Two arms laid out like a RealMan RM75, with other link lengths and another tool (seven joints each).
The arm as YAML. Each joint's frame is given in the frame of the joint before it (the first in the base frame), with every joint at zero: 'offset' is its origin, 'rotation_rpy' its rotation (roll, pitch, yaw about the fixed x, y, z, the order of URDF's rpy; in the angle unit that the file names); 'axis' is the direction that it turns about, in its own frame. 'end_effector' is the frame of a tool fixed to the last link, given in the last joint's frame.
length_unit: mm
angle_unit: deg
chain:
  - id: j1
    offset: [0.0, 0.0, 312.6]
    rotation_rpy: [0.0, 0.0, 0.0]
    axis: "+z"
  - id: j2
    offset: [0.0, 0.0, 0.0]
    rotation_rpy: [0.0, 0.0, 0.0]
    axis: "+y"
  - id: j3
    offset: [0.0, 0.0, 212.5]
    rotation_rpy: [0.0, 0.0, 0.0]
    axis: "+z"
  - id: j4
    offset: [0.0, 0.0, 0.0]
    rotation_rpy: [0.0, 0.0, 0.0]
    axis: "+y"
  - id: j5
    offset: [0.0, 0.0, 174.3]
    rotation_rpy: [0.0, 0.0, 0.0]
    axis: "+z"
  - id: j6
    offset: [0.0, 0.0, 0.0]
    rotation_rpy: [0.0, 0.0, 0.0]
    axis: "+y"
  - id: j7
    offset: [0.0, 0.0, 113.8]
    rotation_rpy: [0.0, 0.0, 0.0]
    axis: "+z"
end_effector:
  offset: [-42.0, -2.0, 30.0]
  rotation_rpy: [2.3, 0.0, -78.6]
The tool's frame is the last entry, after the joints.
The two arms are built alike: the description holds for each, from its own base.
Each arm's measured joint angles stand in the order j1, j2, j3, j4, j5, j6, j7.
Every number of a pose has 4 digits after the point. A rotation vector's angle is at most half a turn.
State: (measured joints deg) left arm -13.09 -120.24 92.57 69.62 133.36 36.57 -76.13; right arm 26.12 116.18 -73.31 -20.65 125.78 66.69 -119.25
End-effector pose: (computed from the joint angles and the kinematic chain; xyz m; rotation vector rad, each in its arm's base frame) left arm -0.2548 0.3144 0.0815 -2.0521 -1.1834 -0.1831; right arm 0.1990 0.3191 0.1161 -1.9902 -0.7519 0.2237
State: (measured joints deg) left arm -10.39 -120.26 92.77 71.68 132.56 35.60 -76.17; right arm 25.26 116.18 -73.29 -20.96 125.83 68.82 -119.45
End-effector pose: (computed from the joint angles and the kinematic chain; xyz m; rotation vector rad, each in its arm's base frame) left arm -0.2586 0.3081 0.0859 -2.0184 -1.1982 -0.2140; right arm 0.1983 0.3136 0.1179 -1.9793 -0.7625 0.2545
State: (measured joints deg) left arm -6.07 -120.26 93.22 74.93 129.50 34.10 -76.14; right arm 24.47 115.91 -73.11 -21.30 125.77 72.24 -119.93
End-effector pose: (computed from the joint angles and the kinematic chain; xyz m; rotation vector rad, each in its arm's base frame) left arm -0.2622 0.2974 0.0912 -1.9627 -1.2418 -0.2877; right arm 0.1953 0.3067 0.1222 -1.9571 -0.7928 0.3015
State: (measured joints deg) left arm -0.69 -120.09 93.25 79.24 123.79 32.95 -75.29; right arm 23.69 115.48 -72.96 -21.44 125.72 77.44 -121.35
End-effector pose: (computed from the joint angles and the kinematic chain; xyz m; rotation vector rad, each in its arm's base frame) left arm -0.2645 0.2841 0.0997 -1.8903 -1.3028 -0.3982; right arm 0.1898 0.2962 0.1281 -1.9183 -0.8521 0.3688
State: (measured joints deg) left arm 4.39 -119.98 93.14 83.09 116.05 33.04 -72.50; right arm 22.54 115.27 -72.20 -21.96 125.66 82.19 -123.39
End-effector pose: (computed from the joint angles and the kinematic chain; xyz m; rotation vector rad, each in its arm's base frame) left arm -0.2635 0.2707 0.1058 -1.8395 -1.3602 -0.5127; right arm 0.1861 0.2850 0.1353 -1.8628 -0.9075 0.4178
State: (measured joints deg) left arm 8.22 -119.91 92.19 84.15 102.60 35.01 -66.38; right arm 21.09 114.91 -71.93 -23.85 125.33 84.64 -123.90
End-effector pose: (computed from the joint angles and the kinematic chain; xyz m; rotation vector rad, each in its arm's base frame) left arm -0.2608 0.2589 0.1062 -1.8016 -1.4514 -0.6741; right arm 0.1846 0.2777 0.1423 -1.8287 -0.9472 0.4385
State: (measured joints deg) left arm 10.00 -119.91 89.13 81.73 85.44 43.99 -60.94; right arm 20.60 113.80 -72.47 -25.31 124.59 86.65 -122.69
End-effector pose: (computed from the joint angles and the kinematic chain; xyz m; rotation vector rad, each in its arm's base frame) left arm -0.2514 0.2473 0.1001 -1.7971 -1.6188 -0.9178; right arm 0.1824 0.2740 0.1483 -1.8299 -0.9870 0.4699
